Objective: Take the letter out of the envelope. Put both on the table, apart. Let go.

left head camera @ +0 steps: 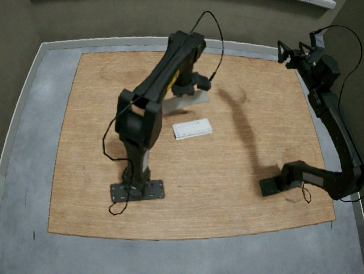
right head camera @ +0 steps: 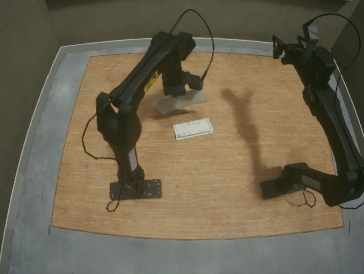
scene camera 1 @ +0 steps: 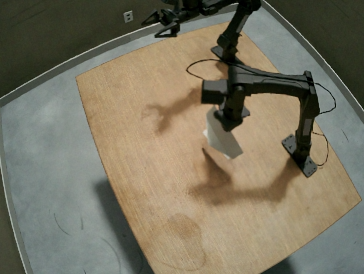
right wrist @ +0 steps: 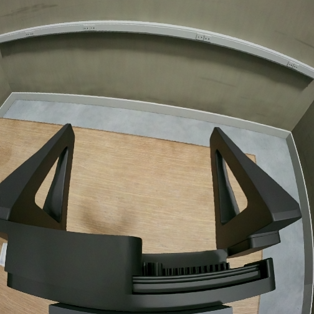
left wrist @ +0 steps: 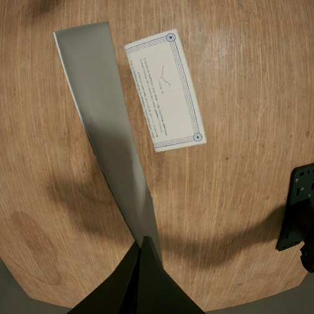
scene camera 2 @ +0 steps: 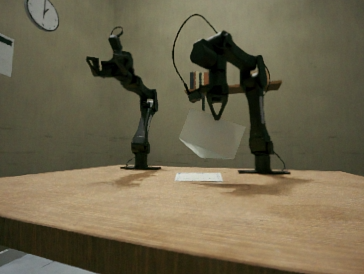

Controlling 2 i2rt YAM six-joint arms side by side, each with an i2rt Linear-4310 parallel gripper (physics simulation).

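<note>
The pale grey-green envelope [left head camera: 187, 101] [right head camera: 180, 103] [scene camera 1: 223, 138] [scene camera 2: 212, 137] [left wrist: 102, 100] hangs tilted above the table. My left gripper [scene camera 1: 227, 129] [scene camera 2: 217, 119] [left wrist: 145, 244] is shut on its edge. The white letter [left head camera: 193, 129] [right head camera: 194, 128] [scene camera 2: 198, 177] [left wrist: 165, 95], with printed lines and a blue border, lies folded on the table [left head camera: 210, 200] below, apart from the envelope. In scene camera 1 the letter is mostly or wholly hidden behind the envelope. My right gripper [left head camera: 291, 46] [right head camera: 287, 40] [scene camera 1: 150, 30] [right wrist: 141, 129] is open and empty, raised high near the far right of the head views.
The left arm's base plate [left head camera: 155, 190] [right head camera: 152, 189] and the right arm's base plate [left head camera: 270, 186] [right head camera: 271, 189] stand on the table. Shadows of both arms fall across the wood. A wall shelf with books [scene camera 2: 200, 79] shows behind the left arm in scene camera 2.
</note>
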